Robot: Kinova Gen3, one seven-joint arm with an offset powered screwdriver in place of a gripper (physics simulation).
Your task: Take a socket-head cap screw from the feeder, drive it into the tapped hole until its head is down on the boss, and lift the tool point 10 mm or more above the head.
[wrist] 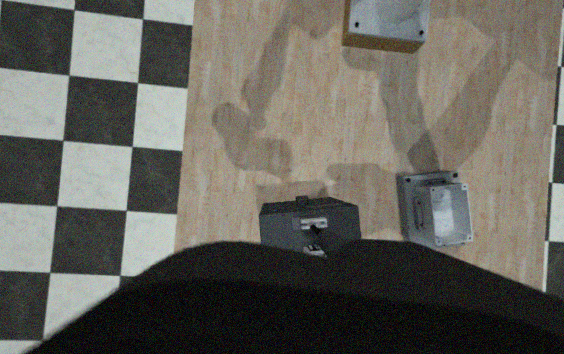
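Observation:
The feeder (pixel 280 227) is a dark grey box at the bottom centre of the wrist view, with small silver fittings on its face; the black foreground body hides its lower part. The screwdriver's point (pixel 315 229) shows as a short dark tip over the feeder, beside the upper silver fitting (pixel 313 221). No screw can be made out at the point, and whether one is on it is too small and dark to tell. A grey metal housing (pixel 418 187) with an open box shape and corner holes stands right of the feeder. The tapped hole and boss cannot be singled out.
A pale metal plate (pixel 372 29) with dark corner holes lies on a wooden block (pixel 382 44) at the top. Arm shadows cross the wood-grain table (pixel 225 200). A black and white checkered floor (pixel 102 110) lies to the left, with more at the right edge.

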